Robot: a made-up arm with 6 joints.
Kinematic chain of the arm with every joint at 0, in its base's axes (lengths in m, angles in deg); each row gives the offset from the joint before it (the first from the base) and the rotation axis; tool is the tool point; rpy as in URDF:
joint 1: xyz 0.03 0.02 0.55 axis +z
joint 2: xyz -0.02 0.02 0 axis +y
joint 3: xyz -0.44 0 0.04 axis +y
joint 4: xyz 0.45 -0.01 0.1 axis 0.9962 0 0.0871
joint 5: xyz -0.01 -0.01 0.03 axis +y
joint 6: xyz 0.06 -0.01 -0.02 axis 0.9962 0 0.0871
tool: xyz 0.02 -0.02 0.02 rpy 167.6 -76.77 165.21
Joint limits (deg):
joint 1: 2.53..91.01
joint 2: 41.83..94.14
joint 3: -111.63..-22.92
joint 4: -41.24..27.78
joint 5: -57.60..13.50
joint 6: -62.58..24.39
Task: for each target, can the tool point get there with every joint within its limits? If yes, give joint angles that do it. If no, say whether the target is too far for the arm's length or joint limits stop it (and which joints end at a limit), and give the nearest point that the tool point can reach.
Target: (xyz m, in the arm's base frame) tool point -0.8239 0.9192 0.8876
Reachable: no: too far | nearest point -0.0450 0.5791 0.9280 | short by 0.851 m
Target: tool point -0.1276 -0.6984 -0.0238
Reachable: no: joint limits stop it (at a limit: joint 1, joint 2, joint 3, joint 4, joint 5, joint 6) | nearest point 0.3259 0.0046 0.5214 | short by 0.999 m
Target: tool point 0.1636 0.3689 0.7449
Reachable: yes | joints 74.03 73.52 -33.84 13.34 0.55 -6.93
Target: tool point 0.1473 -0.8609 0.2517
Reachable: no: joint limits stop it (at a limit: joint 1, joint 2, joint 3, joint 4, joint 6) | nearest point 0.3808 -0.0234 0.5427 | short by 0.917 m
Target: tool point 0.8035 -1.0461 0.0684
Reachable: no: too far | nearest point 0.3961 -0.0353 0.5685 | short by 1.199 m
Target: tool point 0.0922 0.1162 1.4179
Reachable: yes | joints 57.75 63.67 -102.24 -29.92 -24.03 11.88
